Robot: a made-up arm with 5 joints.
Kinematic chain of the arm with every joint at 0, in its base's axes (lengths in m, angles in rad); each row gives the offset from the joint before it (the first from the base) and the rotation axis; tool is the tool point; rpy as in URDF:
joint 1: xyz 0.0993 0 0.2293 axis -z
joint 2: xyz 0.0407 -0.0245 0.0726 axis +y
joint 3: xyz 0.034 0 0.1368 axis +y
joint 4: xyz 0.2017 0 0.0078 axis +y
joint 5: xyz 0.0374 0.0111 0 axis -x
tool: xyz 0 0 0 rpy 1.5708 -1.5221 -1.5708
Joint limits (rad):
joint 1: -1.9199..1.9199
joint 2: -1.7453..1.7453
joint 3: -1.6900..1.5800
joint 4: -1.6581..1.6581
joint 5: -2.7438..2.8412
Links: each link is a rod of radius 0.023 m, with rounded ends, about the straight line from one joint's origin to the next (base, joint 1, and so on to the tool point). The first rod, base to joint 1, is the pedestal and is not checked.
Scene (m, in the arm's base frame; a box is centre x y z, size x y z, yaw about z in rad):
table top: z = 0
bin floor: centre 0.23 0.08 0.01 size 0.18 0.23 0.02 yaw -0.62
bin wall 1: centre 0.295 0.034 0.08 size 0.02 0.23 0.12 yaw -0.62
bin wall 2: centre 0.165 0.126 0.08 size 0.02 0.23 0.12 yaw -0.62
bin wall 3: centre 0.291 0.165 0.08 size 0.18 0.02 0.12 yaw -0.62
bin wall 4: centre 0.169 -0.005 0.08 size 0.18 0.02 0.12 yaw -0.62
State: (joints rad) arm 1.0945 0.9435 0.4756 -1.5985 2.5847
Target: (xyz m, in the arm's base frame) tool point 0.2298 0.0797 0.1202
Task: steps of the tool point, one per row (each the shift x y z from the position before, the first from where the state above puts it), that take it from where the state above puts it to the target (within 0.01 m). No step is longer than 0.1 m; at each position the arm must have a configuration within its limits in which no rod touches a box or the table.
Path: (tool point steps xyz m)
1: 0.0515 0.0467 0.0130
2: 0.0326 0.0575 0.0123
3: 0.0120 0.0611 0.0113
4: -0.0077 0.0576 0.0103
5: -0.0240 0.0479 0.0090
6: -0.0350 0.0340 0.0077
7: 0.0069 0.0051 -0.0221
8: 0.0028 0.0021 -0.0260
9: -0.0021 -0.0016 -0.0287
10: -0.0076 -0.0056 -0.0297

